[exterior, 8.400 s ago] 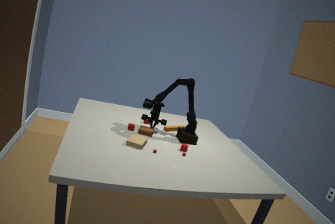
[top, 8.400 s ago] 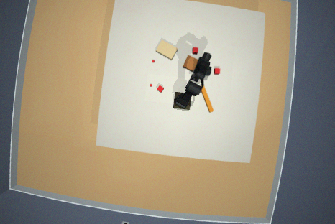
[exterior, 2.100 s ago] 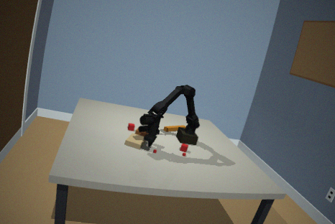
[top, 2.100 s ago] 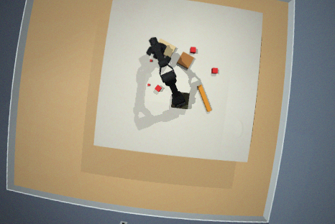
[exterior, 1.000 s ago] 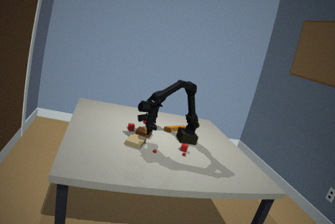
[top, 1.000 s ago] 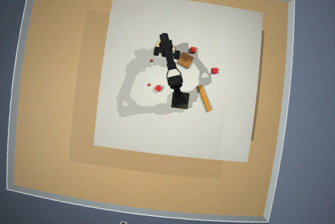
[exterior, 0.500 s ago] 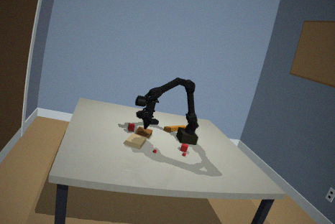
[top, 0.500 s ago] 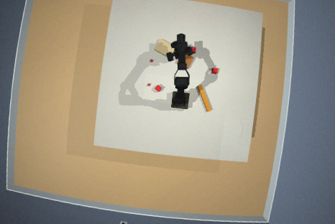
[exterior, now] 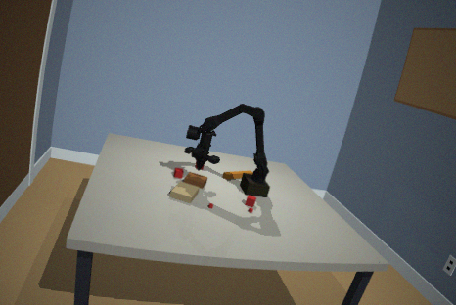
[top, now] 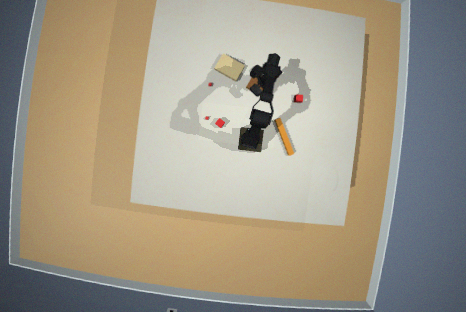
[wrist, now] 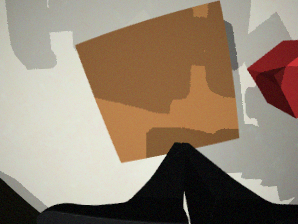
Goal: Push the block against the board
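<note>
Right now my gripper tip is 3 cm to the right of the square brown block and 5 cm above it. Round my gripper tip: orange board: 25 cm behind, 19 cm to the right, 5 cm below; then cream board: 6 cm ahead, 21 cm to the left, 5 cm below.
</note>
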